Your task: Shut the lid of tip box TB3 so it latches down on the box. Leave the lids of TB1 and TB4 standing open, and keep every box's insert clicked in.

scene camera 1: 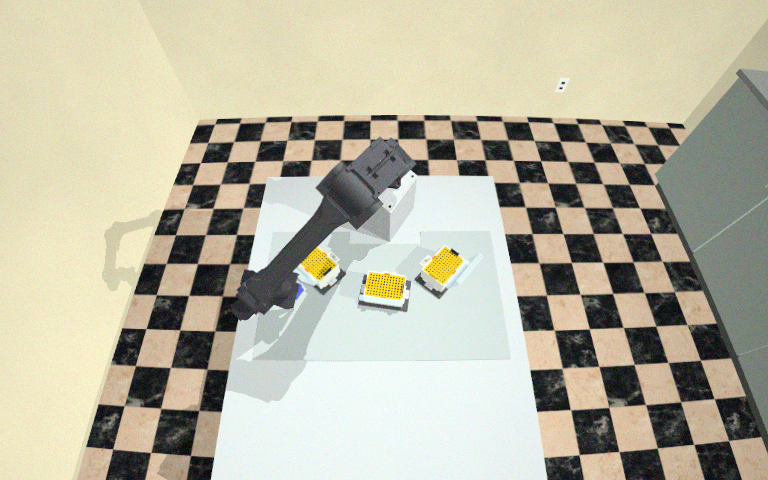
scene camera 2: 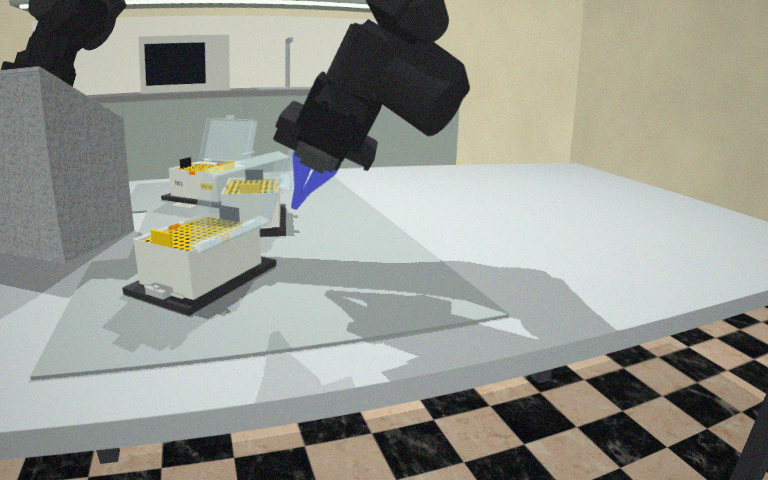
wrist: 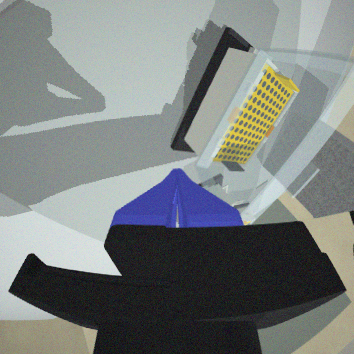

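Pixels of known places: gripper, between the fingertips: (scene camera 1: 301, 289) (scene camera 2: 294, 206) (wrist: 176, 174); arm's base, origin of its link: (scene camera 2: 38, 93).
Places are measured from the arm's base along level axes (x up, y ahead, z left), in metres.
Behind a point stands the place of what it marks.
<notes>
Three pale tip boxes with yellow inserts stand on dark bases; I cannot read which is TB3. The left box (scene camera 1: 321, 263) (scene camera 2: 220, 266) @[x -0.189, y 0.239, z -0.258 m] (wrist: 215, 107) @[x -0.185, y 0.251, z -0.245 m] has a clear lid (wrist: 320, 135) @[x -0.074, y 0.259, z -0.291 m] that is raised at a slant; its exact angle is unclear. The middle box (scene camera 1: 385, 287) (scene camera 2: 233, 204) has an upright clear lid (scene camera 1: 384, 302) @[x -0.076, y 0.396, z -0.005 m], partly behind the fingers in scene camera 2. The right box (scene camera 1: 444, 266) (scene camera 2: 195, 183) @[x -0.181, y 0.221, z 0.155 m] has an open lid (scene camera 1: 468, 270) @[x -0.075, y 0.308, z 0.243 m] (scene camera 2: 227, 138) @[x -0.112, y 0.292, z 0.249 m]. The inserts appear seated. My gripper (scene camera 1: 300, 292) @[x -0.131, y 0.325, z -0.250 m] (scene camera 2: 293, 207) @[x -0.131, y 0.325, z -0.250 m] (wrist: 176, 174) @[x -0.131, y 0.325, z -0.250 m] is shut and empty, front-left of the left box; contact with a lid is unclear.
The boxes stand on a pale green mat (scene camera 1: 430, 339) @[x -0.218, y 0.467, z 0.131 m] (scene camera 2: 73, 356) @[x -0.218, y 0.094, z -0.364 m] on a white table (scene camera 1: 373, 418) @[x -0.221, y 0.683, z -0.047 m]. The grey pedestal (scene camera 1: 378, 223) @[x -0.139, y 0.093, z -0.014 m] (scene camera 2: 84, 169) @[x -0.106, y 0.066, z -0.053 m] (wrist: 330, 175) @[x -0.082, y 0.067, z -0.053 m] is behind them. My forearm (scene camera 1: 300, 243) @[x 0.262, y 0.397, z -0.168 m] passes above the left box. Cabinets (scene camera 1: 707, 169) stand at the right of the room.
</notes>
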